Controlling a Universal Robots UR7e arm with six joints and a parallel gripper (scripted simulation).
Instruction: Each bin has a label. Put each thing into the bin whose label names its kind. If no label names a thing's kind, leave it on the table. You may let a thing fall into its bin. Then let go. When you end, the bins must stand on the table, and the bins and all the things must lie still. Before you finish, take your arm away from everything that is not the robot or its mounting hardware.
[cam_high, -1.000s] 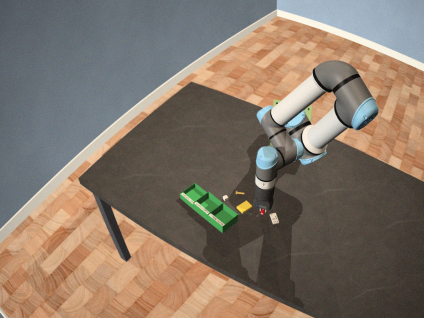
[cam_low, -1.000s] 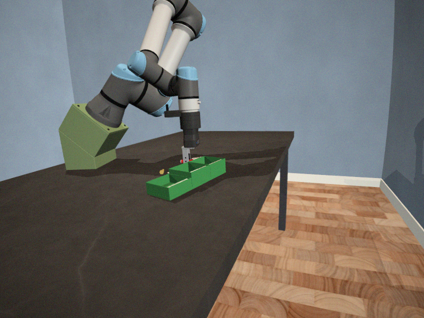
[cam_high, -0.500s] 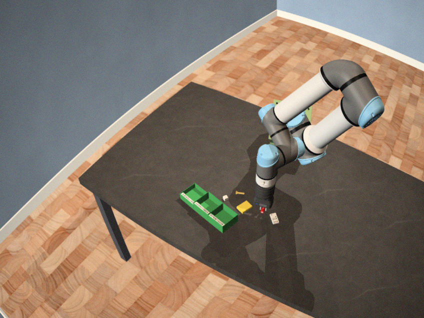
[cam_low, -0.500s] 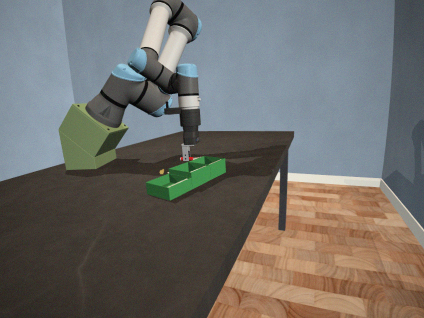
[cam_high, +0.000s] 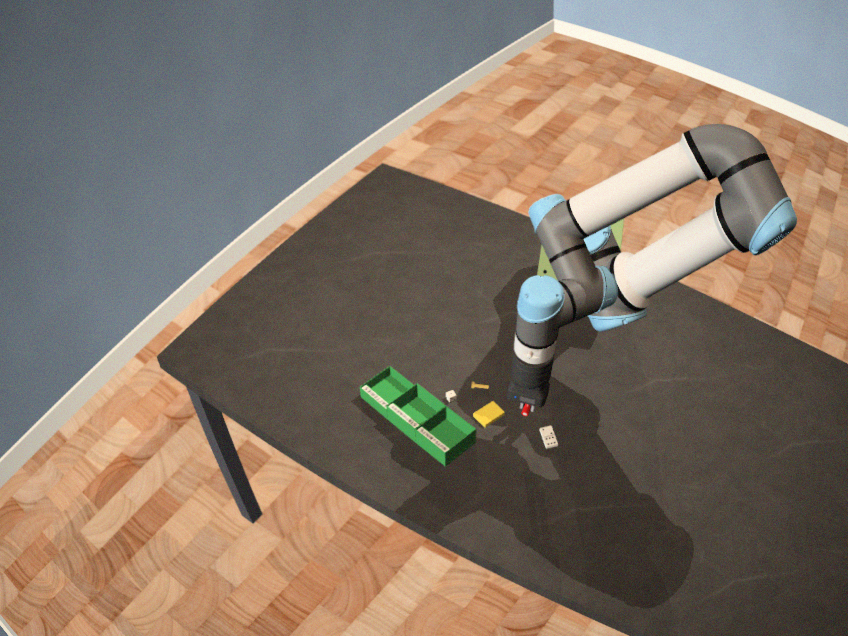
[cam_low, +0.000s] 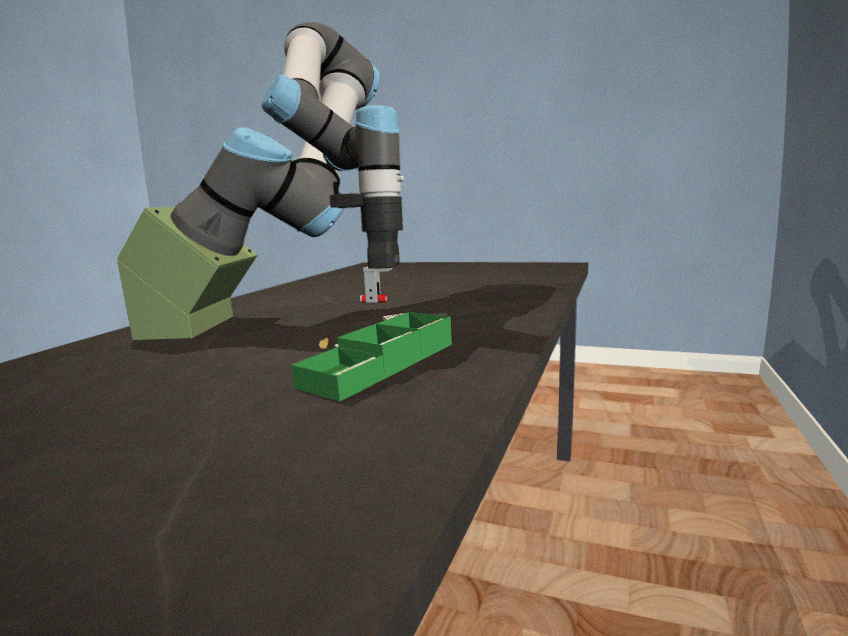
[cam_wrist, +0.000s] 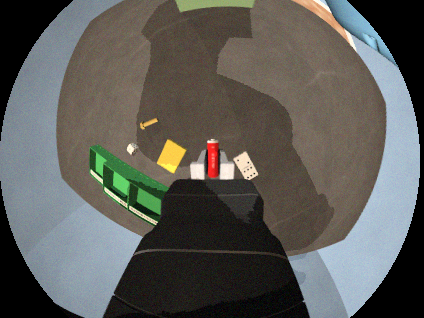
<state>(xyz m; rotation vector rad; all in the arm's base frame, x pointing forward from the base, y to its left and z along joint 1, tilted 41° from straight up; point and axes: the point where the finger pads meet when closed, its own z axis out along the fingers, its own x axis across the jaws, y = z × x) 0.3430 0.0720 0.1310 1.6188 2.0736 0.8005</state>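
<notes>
Now: hand 5 cm short of the white die, 16 cm to the left of it and 6 cm above it. Also, from my hand: white domino: 1 cm ahead, 6 cm to the left, 6 cm below; flat yellow block: 4 cm ahead, 7 cm to the right, 6 cm below; red battery: 1 cm below.
</notes>
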